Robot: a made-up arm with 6 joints.
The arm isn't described. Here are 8 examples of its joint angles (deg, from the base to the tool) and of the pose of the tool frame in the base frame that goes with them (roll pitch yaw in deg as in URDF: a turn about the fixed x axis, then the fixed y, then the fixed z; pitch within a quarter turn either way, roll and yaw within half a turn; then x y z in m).
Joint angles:
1: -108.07 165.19 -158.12 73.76 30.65 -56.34
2: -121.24 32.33 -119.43 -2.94 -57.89 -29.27
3: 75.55 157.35 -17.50 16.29 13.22 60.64
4: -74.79 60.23 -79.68 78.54 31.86 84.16
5: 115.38 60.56 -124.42 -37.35 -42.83 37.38
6: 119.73 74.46 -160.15 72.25 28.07 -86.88
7: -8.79 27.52 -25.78 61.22 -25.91 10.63
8: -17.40 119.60 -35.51 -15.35 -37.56 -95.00
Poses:
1: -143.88 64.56 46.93 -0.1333 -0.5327 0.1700
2: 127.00 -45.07 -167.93 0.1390 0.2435 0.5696
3: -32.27 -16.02 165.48 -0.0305 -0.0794 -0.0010
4: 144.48 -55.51 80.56 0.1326 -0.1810 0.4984
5: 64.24 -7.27 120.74 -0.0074 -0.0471 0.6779
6: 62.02 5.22 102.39 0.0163 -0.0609 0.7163
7: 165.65 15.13 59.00 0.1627 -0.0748 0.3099
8: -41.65 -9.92 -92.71 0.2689 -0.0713 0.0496
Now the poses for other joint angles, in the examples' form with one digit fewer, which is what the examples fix.
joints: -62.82 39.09 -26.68 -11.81 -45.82 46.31
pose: 127.4 46.7 -2.7 0.101 -0.170 0.333
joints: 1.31 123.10 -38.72 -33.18 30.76 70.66
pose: -67.4 -6.2 140.0 0.132 -0.040 -0.011
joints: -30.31 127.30 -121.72 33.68 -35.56 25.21
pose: 150.9 24.9 30.0 0.392 -0.277 0.356
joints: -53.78 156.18 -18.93 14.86 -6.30 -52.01
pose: -114.0 -33.5 172.2 -0.027 -0.011 -0.058
